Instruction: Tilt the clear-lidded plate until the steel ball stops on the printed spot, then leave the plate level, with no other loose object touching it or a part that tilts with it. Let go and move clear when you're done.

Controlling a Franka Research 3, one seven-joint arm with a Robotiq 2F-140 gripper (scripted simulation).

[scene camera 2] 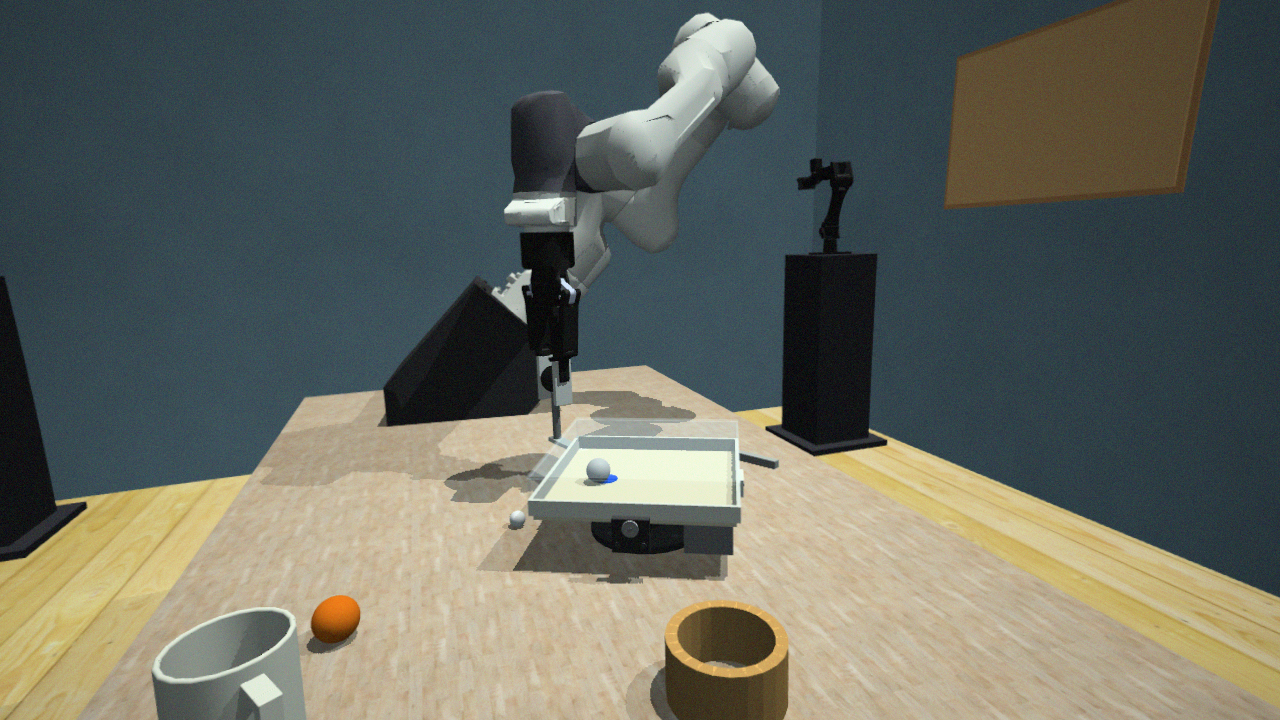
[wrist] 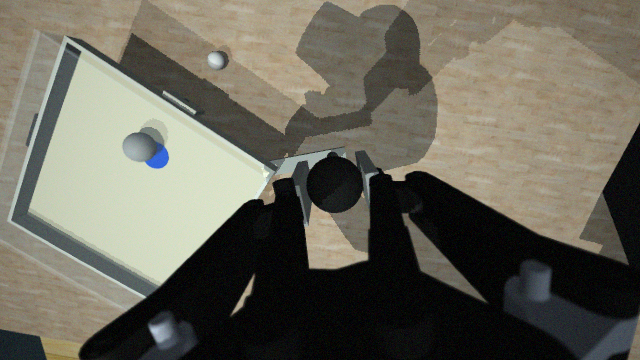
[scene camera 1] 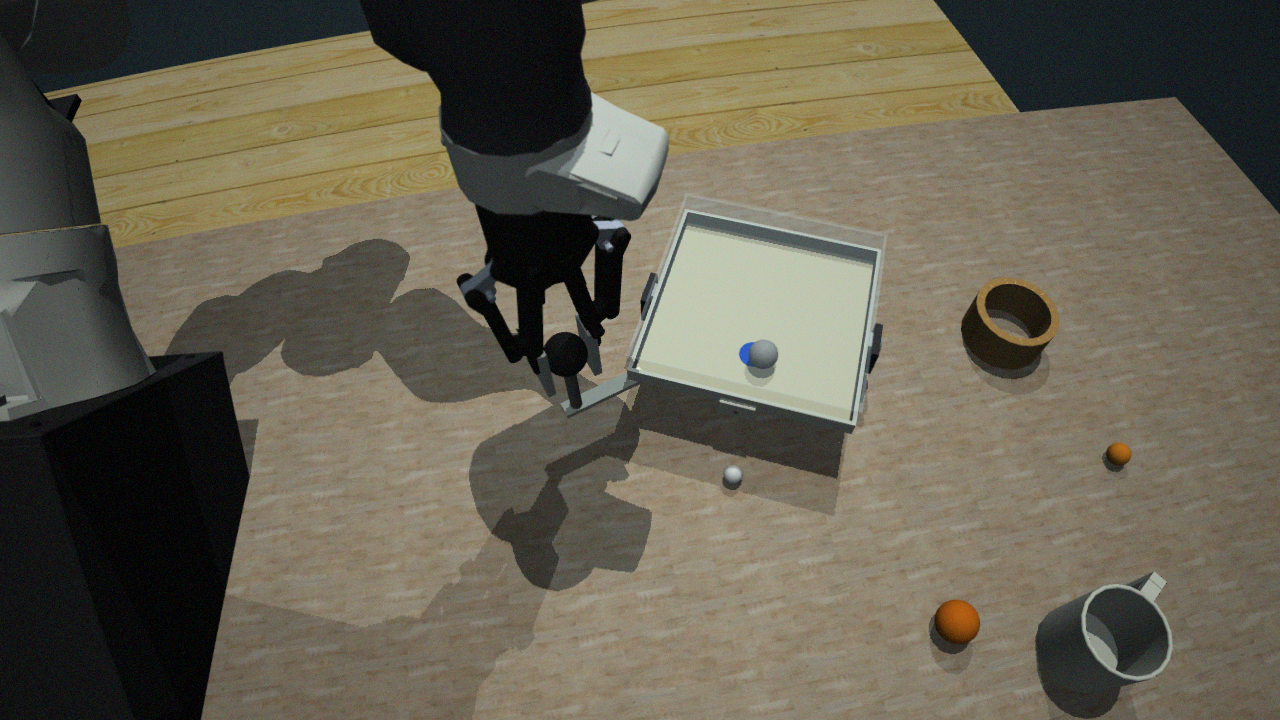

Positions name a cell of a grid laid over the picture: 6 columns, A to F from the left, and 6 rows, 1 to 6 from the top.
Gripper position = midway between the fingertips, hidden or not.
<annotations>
my gripper: scene camera 2 C4; wrist D3; scene camera 1 C4
</annotations>
